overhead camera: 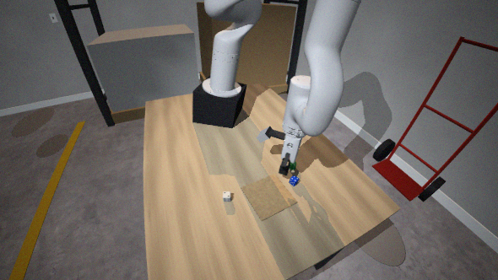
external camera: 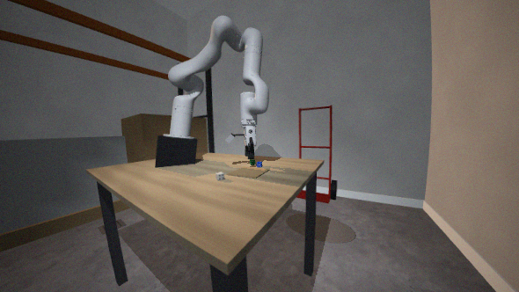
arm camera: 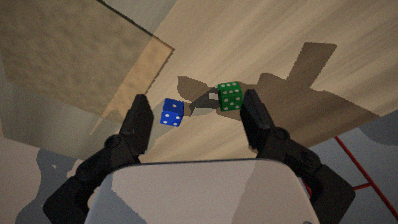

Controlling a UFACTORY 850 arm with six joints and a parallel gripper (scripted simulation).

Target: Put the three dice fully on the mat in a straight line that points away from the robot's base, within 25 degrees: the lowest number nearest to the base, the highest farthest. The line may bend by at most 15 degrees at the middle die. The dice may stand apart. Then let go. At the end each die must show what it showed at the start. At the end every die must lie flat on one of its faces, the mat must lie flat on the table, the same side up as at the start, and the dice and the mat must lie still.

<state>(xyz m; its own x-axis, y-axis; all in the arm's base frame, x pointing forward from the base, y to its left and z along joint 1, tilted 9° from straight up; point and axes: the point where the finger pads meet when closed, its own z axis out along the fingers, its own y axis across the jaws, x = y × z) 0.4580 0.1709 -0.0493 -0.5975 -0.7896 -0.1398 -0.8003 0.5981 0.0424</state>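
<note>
Right now my hand is 2 cm past the green die, 4 cm to the right of it and 4 cm above it. The rest, counted from my hand: white die: 6 cm ahead, 23 cm to the right, 4 cm below; then blue die: 5 cm ahead, 2 cm to the left, 4 cm below; then tan mat: 8 cm ahead, 9 cm to the right, 5 cm below.
</note>
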